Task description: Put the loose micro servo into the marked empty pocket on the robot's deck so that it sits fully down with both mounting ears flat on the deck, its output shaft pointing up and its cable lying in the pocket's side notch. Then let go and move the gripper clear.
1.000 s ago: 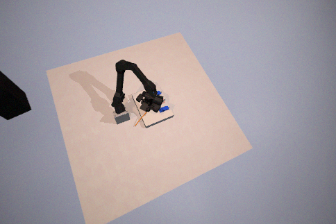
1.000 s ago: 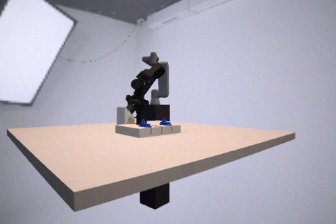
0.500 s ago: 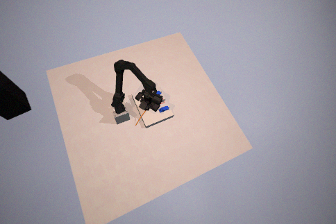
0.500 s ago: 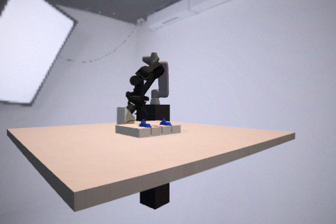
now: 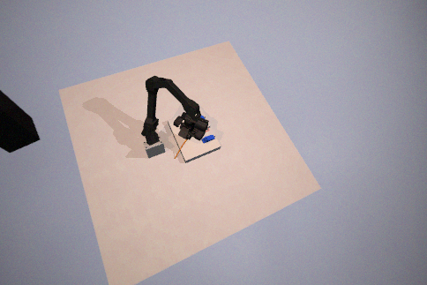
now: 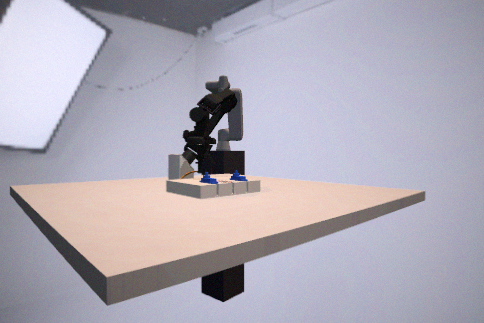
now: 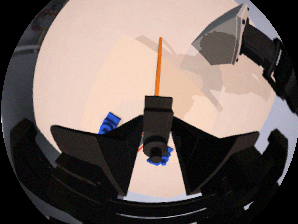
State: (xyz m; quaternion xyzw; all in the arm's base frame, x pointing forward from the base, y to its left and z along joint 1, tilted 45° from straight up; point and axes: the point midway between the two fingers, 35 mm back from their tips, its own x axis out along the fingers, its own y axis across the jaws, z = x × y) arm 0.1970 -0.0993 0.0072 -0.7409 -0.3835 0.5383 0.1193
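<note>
Now: the deck 100 mm below my gripper tip, 20 mm to the left of it and 10 mm ahead of it.
</note>
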